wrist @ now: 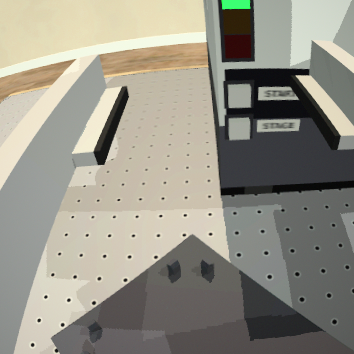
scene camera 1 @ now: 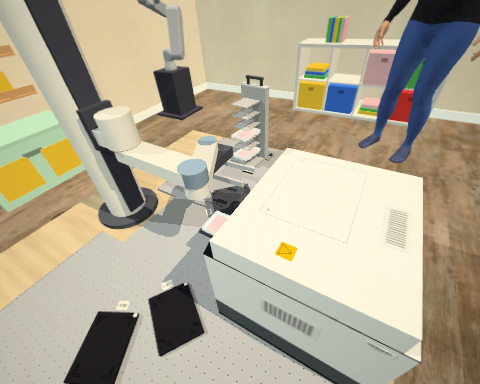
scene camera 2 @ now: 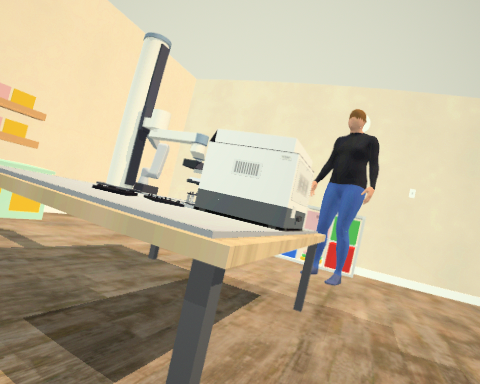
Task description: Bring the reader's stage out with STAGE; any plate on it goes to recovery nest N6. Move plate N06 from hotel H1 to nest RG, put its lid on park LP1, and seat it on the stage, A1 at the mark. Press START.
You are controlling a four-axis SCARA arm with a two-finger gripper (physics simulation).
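Frame: origin at the arm's base, x right, y ahead, z up, level; metres.
Seen in the pictures: gripper, fingertip midpoint: point(wrist: 208, 63) point(scene camera 1: 249, 177); arm's base, link origin: point(scene camera 1: 129, 207).
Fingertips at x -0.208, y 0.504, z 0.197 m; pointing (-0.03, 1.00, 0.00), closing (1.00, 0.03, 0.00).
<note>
Offsets run from my fingertips to a thing's top centre. "pt": to the spot under its first point.
My gripper point(wrist: 208, 63) is shut, its two pads facing each other across a gap with nothing between them. In the wrist view the reader's front panel @(pt dx +0.069, dy +0.110, dz -0.143 m) point(wrist: 280, 162) is at right, with the START button @(pt dx +0.025, dy +0.103, dz -0.065 m) point(wrist: 239, 95) above the STAGE button @(pt dx +0.026, dy +0.103, dz -0.097 m) point(wrist: 239, 128). The right finger partly covers the START label. The top lamp @(pt dx +0.025, dy +0.109, dz +0.008 m) point(wrist: 235, 4) is green. The reader @(dx +0.198, dy +0.299, dz +0.157 m) point(scene camera 1: 320, 220) point(scene camera 2: 250, 170) stands on the table. A plate hotel point(scene camera 1: 264, 112) behind it holds pink-topped plates. A pink-topped plate @(dx +0.198, dy +0.023, dz -0.048 m) point(scene camera 1: 216, 223) lies beside the reader. Plate names are unreadable; the stage is not visible.
Two black nests @(pt dx +0.608, dy -0.094, dz -0.172 m) point(scene camera 1: 105, 347) @(pt dx +0.466, dy +0.022, dz -0.174 m) point(scene camera 1: 176, 320) lie at the front of the table, their labels too blurred to read. A dark plate with small nubs @(pt dx -0.013, dy -0.037, dz -0.124 m) point(wrist: 195, 300) shows low in the wrist view. A person point(scene camera 1: 425, 75) point(scene camera 2: 352, 185) stands behind the reader.
</note>
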